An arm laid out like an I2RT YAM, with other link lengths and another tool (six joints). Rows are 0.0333 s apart.
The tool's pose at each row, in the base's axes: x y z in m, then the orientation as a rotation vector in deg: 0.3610 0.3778 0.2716 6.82 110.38 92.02; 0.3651 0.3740 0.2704 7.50 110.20 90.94; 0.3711 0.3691 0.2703 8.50 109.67 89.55; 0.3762 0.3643 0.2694 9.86 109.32 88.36; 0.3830 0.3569 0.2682 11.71 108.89 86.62; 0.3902 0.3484 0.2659 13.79 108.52 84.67; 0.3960 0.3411 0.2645 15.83 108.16 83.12
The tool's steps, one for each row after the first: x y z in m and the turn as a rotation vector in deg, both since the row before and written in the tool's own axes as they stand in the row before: -0.0045 -0.0033 -0.0011 0.65 -0.86 -0.26; -0.0070 -0.0033 -0.0010 0.72 -1.36 -0.35; -0.0059 -0.0037 -0.0012 0.81 -1.30 0.04; -0.0084 -0.0053 -0.0021 1.19 -1.78 0.02; -0.0088 -0.0068 -0.0023 1.41 -1.90 0.09; -0.0076 -0.0052 -0.0019 1.21 -1.69 0.31
